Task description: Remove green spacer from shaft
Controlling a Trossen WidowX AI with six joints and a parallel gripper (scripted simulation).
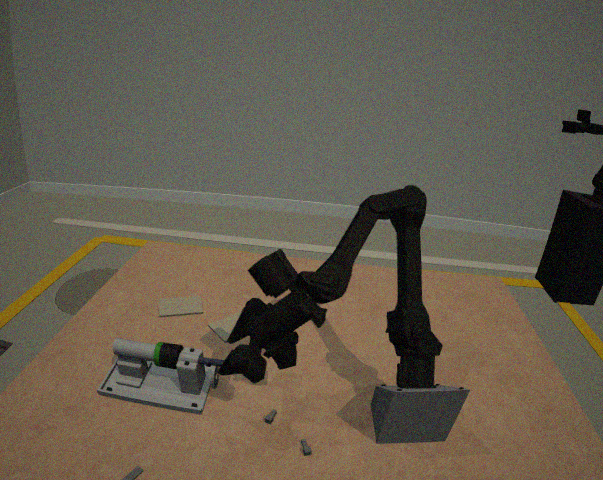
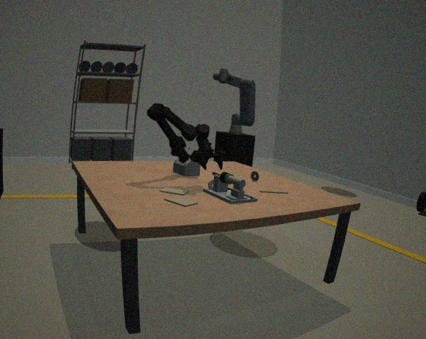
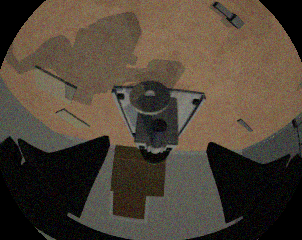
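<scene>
Right now my gripper tip is 10 cm short of the black spacer, 2 cm above it and 1 cm to the right of it. Also, from my gripper tip: green spacer 14 cm ahead, 2 cm below, 1 cm to the left; grey fixture 16 cm ahead, 5 cm below, 1 cm to the left; thin rod 30 cm to the left, 13 cm ahead, 10 cm below.
</scene>
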